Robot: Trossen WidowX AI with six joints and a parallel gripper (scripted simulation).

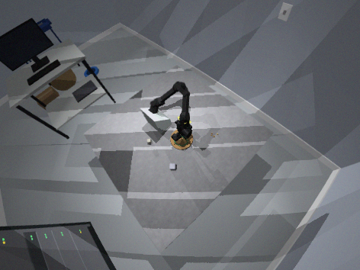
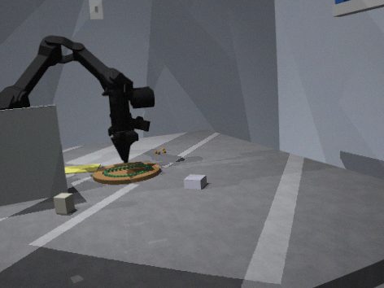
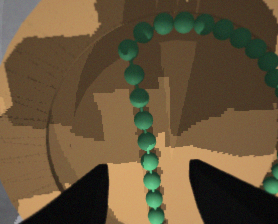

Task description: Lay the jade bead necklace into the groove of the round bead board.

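My gripper tip is now 150 mm to the right of the yellow sheet, 110 mm past it and 30 mm above it. Round my gripper tip: grey cube 250 mm to the right, 100 mm ahead, 20 mm below; beige cube 220 mm behind, 210 mm to the right, 20 mm below.
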